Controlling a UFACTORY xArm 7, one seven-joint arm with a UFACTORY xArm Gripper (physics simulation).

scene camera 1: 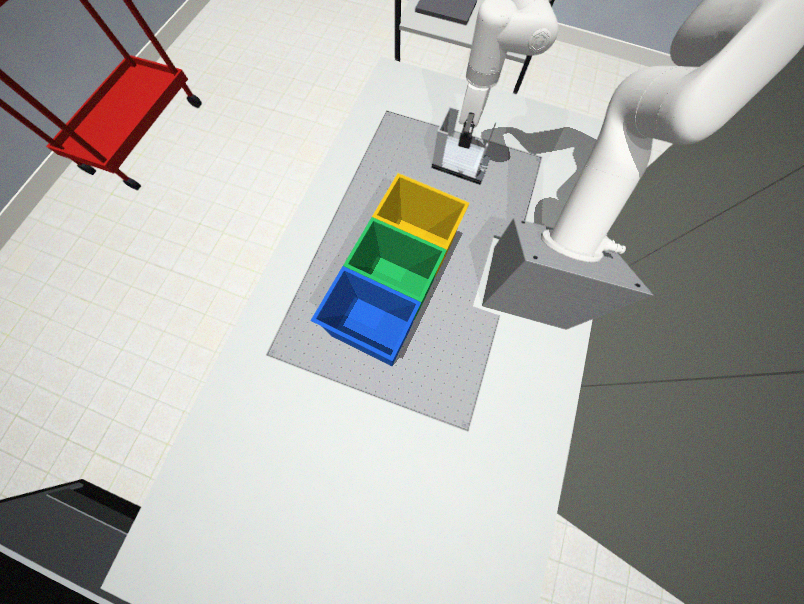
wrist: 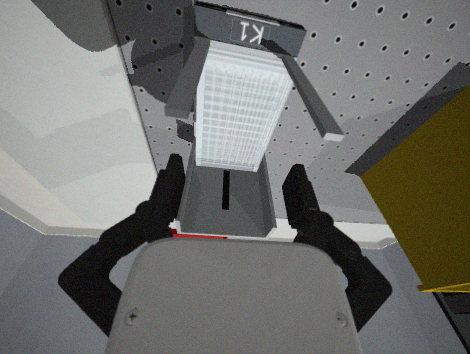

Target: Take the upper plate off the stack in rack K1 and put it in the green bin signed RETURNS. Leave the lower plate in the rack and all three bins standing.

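Places are measured from the arm's base along level axes (x ahead, y left, z up), in millimetres.
Pixels of known places: gripper, between the fingertips: point(scene camera 1: 467, 134) point(wrist: 236, 170); arm's base, origin of its link: point(scene camera 1: 570, 247).
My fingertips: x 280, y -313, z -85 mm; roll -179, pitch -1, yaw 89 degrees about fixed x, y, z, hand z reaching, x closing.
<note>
Ahead of a thing's pixels: the offset from my fingertips to its middle. Level surfaces: height alone.
Rack K1 {dx -3, dy +0, dz -44 mm} point(scene camera 1: 456, 174) point(wrist: 214, 25) stands at the far end of the grey board, its label upside down in the wrist view. The clear gridded plates {dx +7, dy +0, dz -73 mm} point(scene camera 1: 462, 157) point(wrist: 240, 110) lie stacked between its uprights; where the upper one ends and the lower begins is hard to tell. My gripper point(scene camera 1: 466, 137) point(wrist: 236, 170) is open and empty, at the far end of the rack, with its fingers wide apart on either side of the grey rack floor in the wrist view. The green bin {dx +66, dy +444, dz -24 mm} point(scene camera 1: 412, 251) stands upright between the other two bins; its sign is not readable.
A yellow bin {dx +47, dy +314, dz -24 mm} point(scene camera 1: 430, 204) point(wrist: 425, 195) stands between the rack and the green bin. A blue bin {dx +85, dy +573, dz -24 mm} point(scene camera 1: 376, 295) stands on the green bin's other side. The perforated board {dz -113 mm} point(scene camera 1: 448, 383) lies under them. The arm's grey base point(scene camera 1: 552, 292) is to the right.
</note>
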